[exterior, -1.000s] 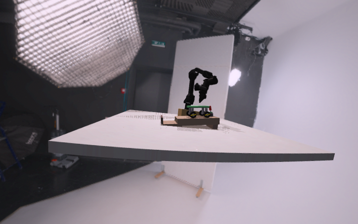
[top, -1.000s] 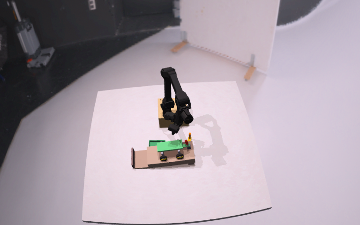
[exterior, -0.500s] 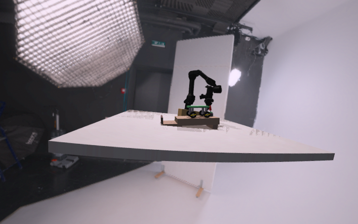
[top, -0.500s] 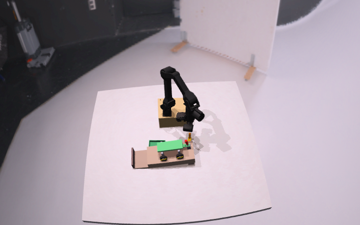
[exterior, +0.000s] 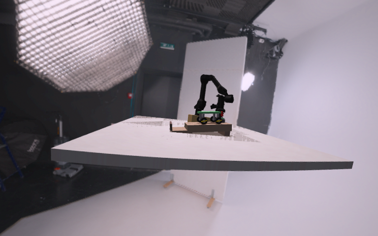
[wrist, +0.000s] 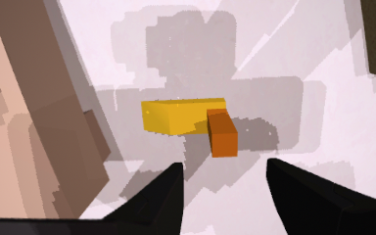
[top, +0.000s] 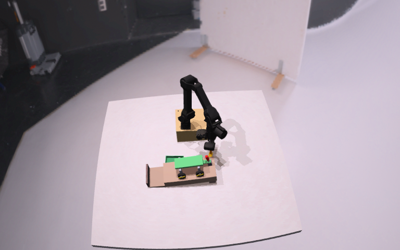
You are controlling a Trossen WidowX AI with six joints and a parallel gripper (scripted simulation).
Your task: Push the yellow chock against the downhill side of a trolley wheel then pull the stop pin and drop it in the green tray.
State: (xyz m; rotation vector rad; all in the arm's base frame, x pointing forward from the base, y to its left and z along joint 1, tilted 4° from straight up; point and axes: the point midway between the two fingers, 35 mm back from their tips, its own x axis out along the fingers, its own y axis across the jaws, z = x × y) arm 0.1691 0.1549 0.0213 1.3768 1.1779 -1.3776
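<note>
My gripper tip is now 2 cm short of the yellow chock and 7 cm above it. Round my gripper tip: trolley (16 cm ahead, 13 cm to the right, 2 cm above); red-headed stop pin (14 cm ahead, 2 cm to the right, 4 cm above); ramp (16 cm ahead, 14 cm to the right, 4 cm below).
</note>
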